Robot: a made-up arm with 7 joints. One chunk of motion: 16 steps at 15 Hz.
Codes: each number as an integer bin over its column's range. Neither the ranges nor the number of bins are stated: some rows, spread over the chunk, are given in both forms.
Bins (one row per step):
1: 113 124 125 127 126 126
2: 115 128 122 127 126 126
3: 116 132 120 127 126 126
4: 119 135 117 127 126 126
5: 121 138 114 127 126 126
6: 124 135 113 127 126 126
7: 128 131 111 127 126 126
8: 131 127 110 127 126 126
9: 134 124 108 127 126 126
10: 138 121 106 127 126 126
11: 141 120 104 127 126 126
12: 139 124 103 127 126 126
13: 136 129 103 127 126 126
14: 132 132 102 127 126 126
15: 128 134 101 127 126 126
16: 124 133 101 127 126 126
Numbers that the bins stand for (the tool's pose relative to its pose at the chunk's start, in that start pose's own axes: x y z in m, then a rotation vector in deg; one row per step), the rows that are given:
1: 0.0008 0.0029 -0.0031 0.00 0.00 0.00
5: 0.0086 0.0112 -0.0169 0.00 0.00 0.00
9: 0.0214 0.0029 -0.0245 0.00 0.00 0.00
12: 0.0263 0.0029 -0.0307 0.00 0.00 0.00
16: 0.0116 0.0082 -0.0333 0.00 0.00 0.00
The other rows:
2: 0.0027 0.0053 -0.0069 0.00 0.00 0.00
3: 0.0037 0.0076 -0.0094 0.00 0.00 0.00
4: 0.0067 0.0094 -0.0132 0.00 0.00 0.00
6: 0.0116 0.0094 -0.0182 0.00 0.00 0.00
7: 0.0155 0.0071 -0.0207 0.00 0.00 0.00
8: 0.0184 0.0047 -0.0220 0.00 0.00 0.00
10: 0.0253 0.0012 -0.0270 0.00 0.00 0.00
11: 0.0282 0.0006 -0.0295 0.00 0.00 0.00
13: 0.0233 0.0059 -0.0307 0.00 0.00 0.00
14: 0.0194 0.0076 -0.0320 0.00 0.00 0.00
15: 0.0155 0.0088 -0.0333 0.00 0.00 0.00

